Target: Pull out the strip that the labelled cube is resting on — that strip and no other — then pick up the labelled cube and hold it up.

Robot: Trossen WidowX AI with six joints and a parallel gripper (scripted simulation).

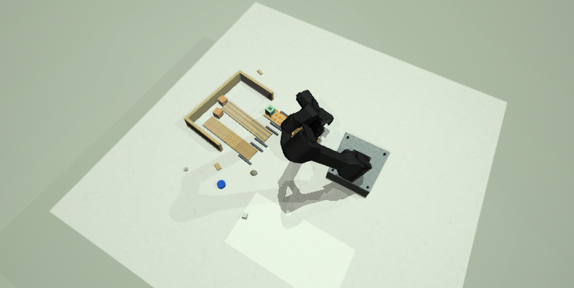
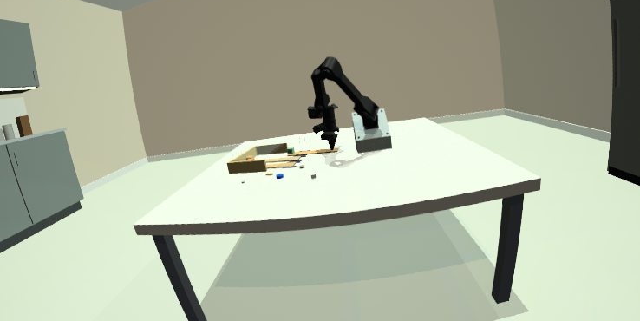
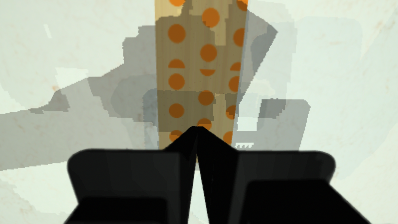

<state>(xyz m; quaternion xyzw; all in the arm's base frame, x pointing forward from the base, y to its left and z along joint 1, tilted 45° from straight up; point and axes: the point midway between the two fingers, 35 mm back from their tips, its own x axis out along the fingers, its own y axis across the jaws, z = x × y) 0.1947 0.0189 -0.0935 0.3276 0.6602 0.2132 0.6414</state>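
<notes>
The labelled cube is 210 mm ahead of my gripper tip, 30 mm to the right of it and 20 mm above it. From my gripper tip the other things lie so: blue disc: 210 mm ahead, 320 mm to the left.
</notes>
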